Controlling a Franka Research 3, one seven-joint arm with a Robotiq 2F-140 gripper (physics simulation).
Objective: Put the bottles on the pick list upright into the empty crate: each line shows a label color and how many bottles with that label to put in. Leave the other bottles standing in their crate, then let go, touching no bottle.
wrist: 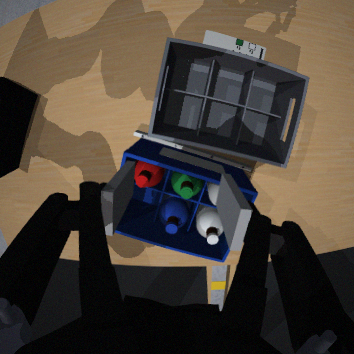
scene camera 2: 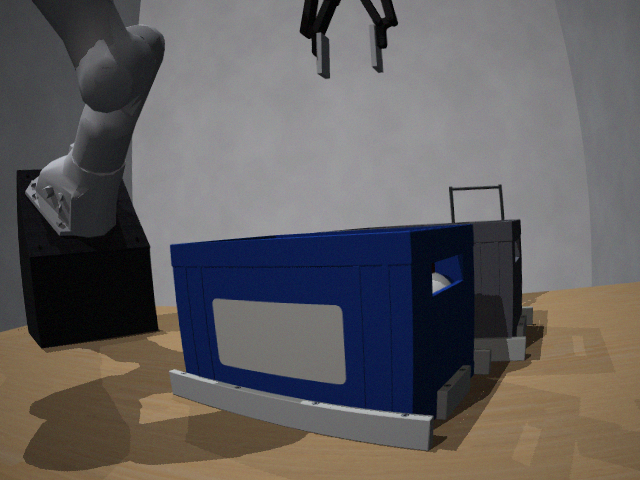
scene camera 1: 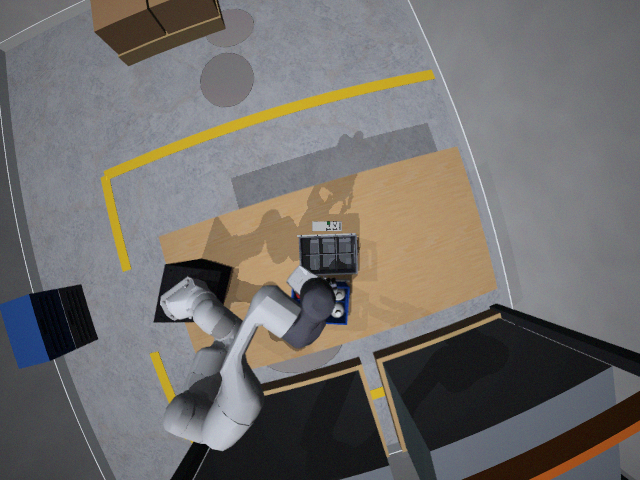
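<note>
My gripper (scene camera 2: 351, 72) (wrist: 176, 183) is partly open and empty, high above the blue crate (scene camera 1: 347, 310) (scene camera 2: 289, 283) (wrist: 150, 235). In the wrist view a red bottle (wrist: 149, 173), a green bottle (wrist: 186, 184) and a white bottle (wrist: 213, 193), partly hidden by the right finger, stand in the crate's upper row. A blue bottle (wrist: 174, 213) and another white bottle (wrist: 208, 221) stand in the lower row, whose left compartment is empty. The grey crate (scene camera 1: 357, 258) (scene camera 2: 494, 279) (wrist: 276, 146) has six empty compartments. The pick list (scene camera 1: 326, 226) (wrist: 220, 40) shows a green and a white mark; its numbers are too small to read.
Pale rails (scene camera 2: 299, 408) (wrist: 160, 140) edge the crates on the wooden table (scene camera 1: 423, 222). A thin dark frame (scene camera 2: 475, 188) rises behind the grey crate in scene camera 2. The arm's black base block (scene camera 1: 219, 276) (scene camera 2: 93, 299) stands at the table's left.
</note>
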